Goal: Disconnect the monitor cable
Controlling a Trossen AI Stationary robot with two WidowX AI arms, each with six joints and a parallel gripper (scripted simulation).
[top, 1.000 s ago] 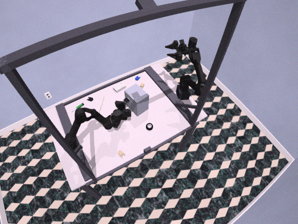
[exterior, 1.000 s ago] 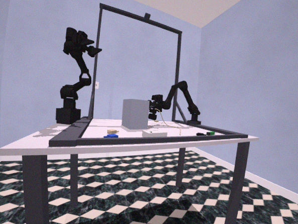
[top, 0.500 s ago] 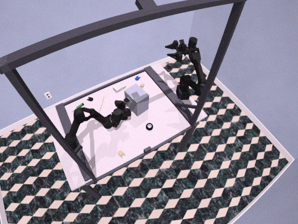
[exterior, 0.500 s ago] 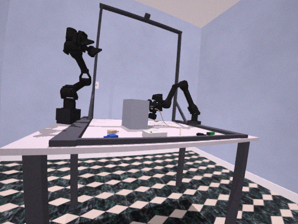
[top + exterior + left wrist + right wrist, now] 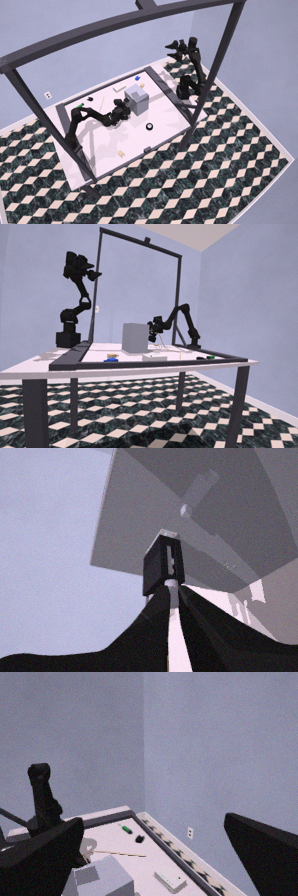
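Now: left hand 30 mm short of the grey box, 130 mm to the left of it and 50 mm above it.
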